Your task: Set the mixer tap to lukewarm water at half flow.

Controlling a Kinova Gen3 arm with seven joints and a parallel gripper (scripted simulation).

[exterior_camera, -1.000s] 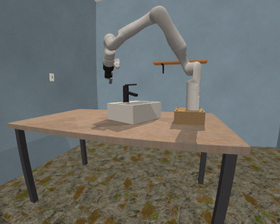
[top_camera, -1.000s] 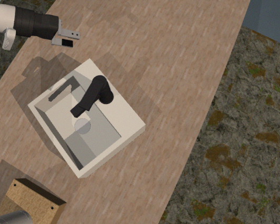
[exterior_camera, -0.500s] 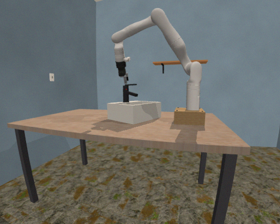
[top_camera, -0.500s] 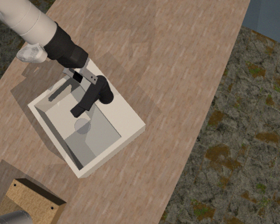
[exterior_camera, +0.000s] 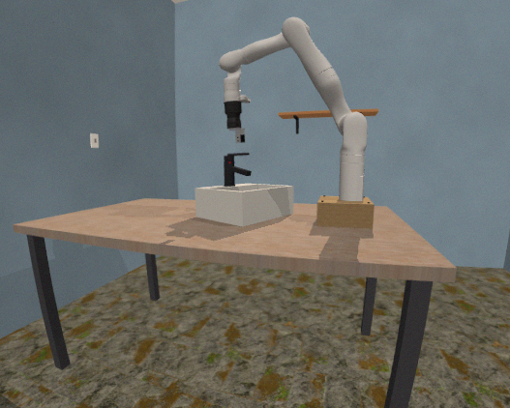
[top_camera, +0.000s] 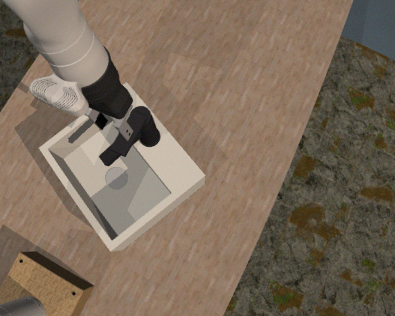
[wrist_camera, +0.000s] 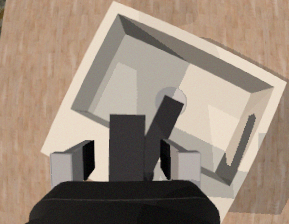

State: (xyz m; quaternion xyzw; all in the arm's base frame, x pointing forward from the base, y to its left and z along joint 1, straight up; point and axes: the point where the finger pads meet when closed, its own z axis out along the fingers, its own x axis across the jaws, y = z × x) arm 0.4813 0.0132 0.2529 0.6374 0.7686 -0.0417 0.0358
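Now: hand 7 cm above the lever, 2 cm short of it and 1 cm to the left of it. The rest, counted from my hand: white sink basin (30 cm below, 5 cm behind, 3 cm to the left); black mixer tap (11 cm below, 4 cm ahead).
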